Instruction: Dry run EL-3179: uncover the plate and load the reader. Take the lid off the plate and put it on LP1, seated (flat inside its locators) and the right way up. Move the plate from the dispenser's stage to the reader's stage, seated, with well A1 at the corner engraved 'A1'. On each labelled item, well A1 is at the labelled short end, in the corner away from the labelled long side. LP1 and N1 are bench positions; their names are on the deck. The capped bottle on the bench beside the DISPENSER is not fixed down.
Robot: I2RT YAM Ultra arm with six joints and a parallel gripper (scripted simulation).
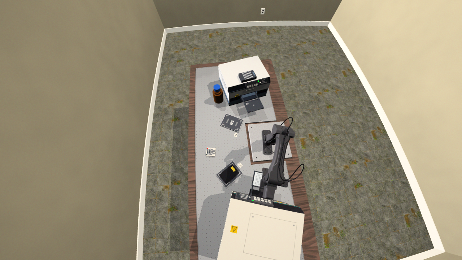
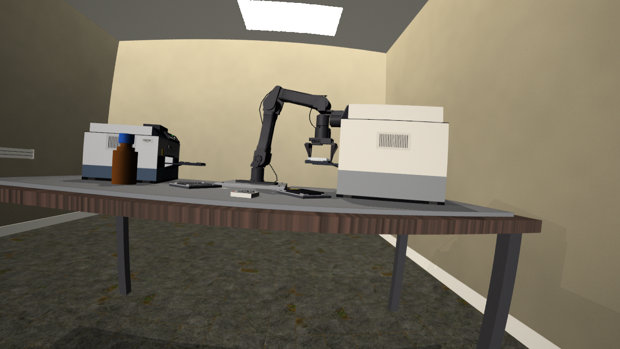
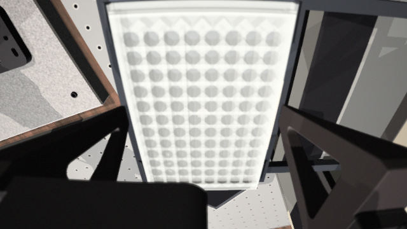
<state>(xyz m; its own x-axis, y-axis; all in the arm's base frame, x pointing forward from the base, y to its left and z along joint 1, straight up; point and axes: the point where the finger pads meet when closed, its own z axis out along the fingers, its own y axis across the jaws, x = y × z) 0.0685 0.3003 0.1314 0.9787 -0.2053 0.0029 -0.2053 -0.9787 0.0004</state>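
The clear well plate is right at my hand. Also, from my hand: LP1 tag (150 mm ahead, 120 mm to the right, 140 mm below); lid (230 mm ahead, 50 mm to the right, 130 mm below); capped brown bottle (340 mm ahead, 700 mm to the right, 30 mm below).
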